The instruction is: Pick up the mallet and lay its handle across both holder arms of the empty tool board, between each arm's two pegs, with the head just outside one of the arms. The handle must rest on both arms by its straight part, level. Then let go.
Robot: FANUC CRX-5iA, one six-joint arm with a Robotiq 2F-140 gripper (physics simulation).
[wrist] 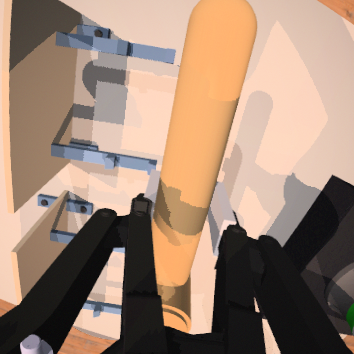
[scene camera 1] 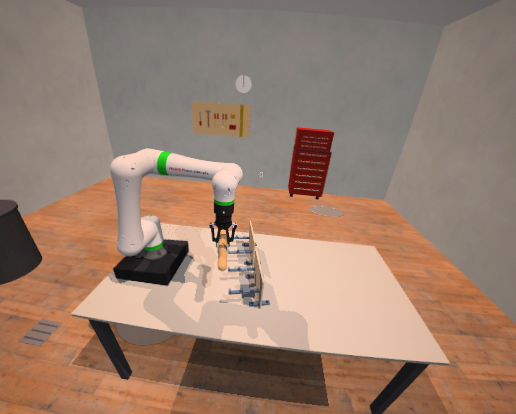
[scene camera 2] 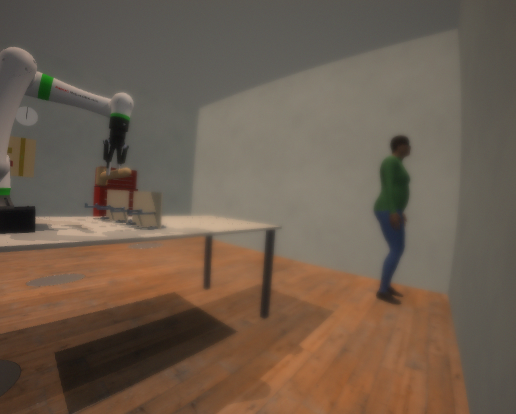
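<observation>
On a tool board, (wrist: 46, 46) and (scene camera 2: 153, 207) are the same spot.
</observation>
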